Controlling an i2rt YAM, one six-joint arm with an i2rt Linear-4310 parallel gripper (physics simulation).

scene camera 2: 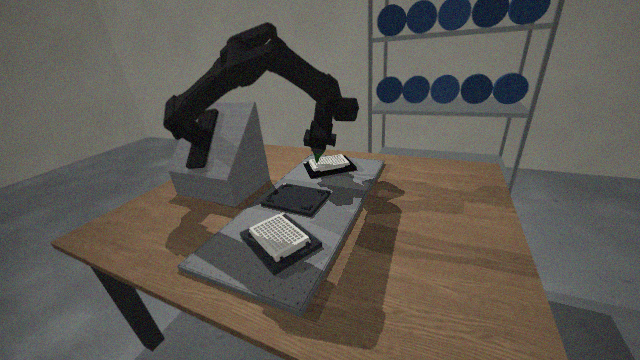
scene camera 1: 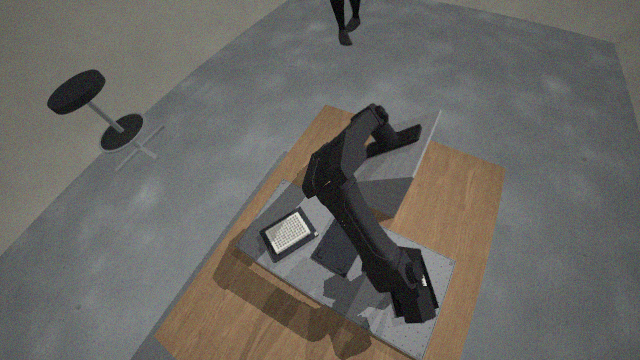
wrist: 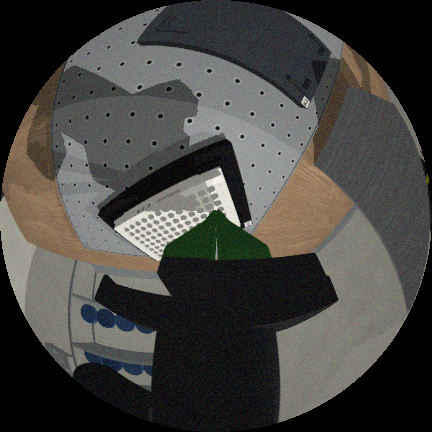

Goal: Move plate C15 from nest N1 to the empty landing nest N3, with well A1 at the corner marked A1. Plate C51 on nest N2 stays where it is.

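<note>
A white well plate (scene camera 1: 424, 281) (scene camera 2: 334, 162) (wrist: 170, 225) sits in the far black nest (scene camera 2: 332, 173) (wrist: 165, 176); its lettering is unreadable. My gripper (scene camera 2: 317, 159) (wrist: 216, 215) is shut and empty, its green fingertips together over this plate. I cannot tell whether they touch it. The arm hides them in scene camera 1. The middle dark nest (scene camera 1: 336, 251) (scene camera 2: 295, 198) (wrist: 235, 30) is empty, with an A1 tag (wrist: 305, 102) at one corner. A second white plate (scene camera 1: 288, 233) (scene camera 2: 280, 236) sits in the near nest (scene camera 1: 274, 257) (scene camera 2: 316, 244). I cannot tell which plate is C15.
The nests stand on a grey perforated board (scene camera 1: 445, 272) (scene camera 2: 235, 285) (wrist: 150, 115) on a wooden table (scene camera 1: 465, 200) (scene camera 2: 450, 250) (wrist: 285, 200). A grey wedge-shaped base (scene camera 1: 382, 195) (scene camera 2: 245, 160) carries the arm beside the board. A rack (scene camera 2: 541, 90) with blue discs stands behind the table.
</note>
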